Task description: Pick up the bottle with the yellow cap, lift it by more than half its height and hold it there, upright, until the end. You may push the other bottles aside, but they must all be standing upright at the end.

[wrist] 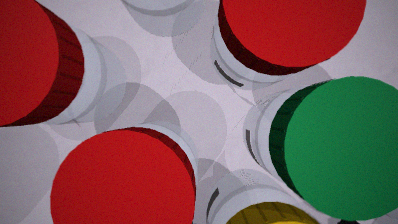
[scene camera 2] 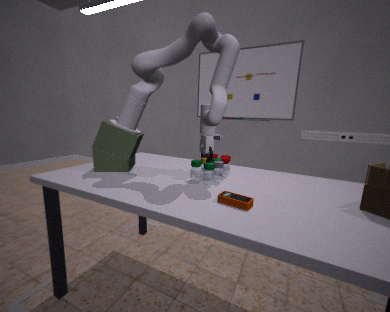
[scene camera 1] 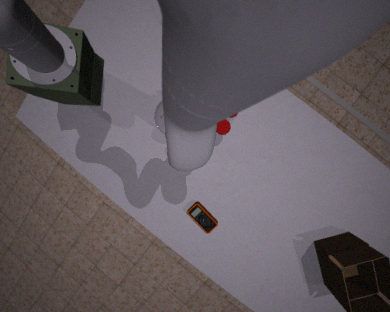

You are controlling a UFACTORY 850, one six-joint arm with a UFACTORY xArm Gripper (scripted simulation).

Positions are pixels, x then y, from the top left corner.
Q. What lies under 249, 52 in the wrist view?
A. A red-capped bottle.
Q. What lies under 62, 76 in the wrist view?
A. A red-capped bottle.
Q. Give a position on a green-capped bottle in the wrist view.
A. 324, 141
